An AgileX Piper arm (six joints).
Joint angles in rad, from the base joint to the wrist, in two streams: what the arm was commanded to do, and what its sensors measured. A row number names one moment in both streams.
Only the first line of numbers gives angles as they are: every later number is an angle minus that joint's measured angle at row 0.
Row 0, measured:
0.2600 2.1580 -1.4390 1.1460 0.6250 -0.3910
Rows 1 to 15, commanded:
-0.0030 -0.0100 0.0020 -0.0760 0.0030 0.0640
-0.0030 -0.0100 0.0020 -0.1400 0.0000 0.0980
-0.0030 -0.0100 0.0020 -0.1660 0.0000 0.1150
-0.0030 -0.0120 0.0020 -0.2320 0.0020 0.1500
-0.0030 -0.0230 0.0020 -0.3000 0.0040 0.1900
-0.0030 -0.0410 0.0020 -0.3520 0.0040 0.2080
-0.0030 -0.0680 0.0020 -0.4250 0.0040 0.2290
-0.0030 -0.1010 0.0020 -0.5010 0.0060 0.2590
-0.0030 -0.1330 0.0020 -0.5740 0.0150 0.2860
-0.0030 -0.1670 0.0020 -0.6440 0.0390 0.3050
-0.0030 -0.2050 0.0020 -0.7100 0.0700 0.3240
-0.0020 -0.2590 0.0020 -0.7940 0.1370 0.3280
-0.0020 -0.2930 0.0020 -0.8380 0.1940 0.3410
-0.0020 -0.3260 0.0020 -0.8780 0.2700 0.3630
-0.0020 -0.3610 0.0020 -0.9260 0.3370 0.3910
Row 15, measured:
0.0000 -0.3170 0.0000 -0.8600 0.2360 0.3540
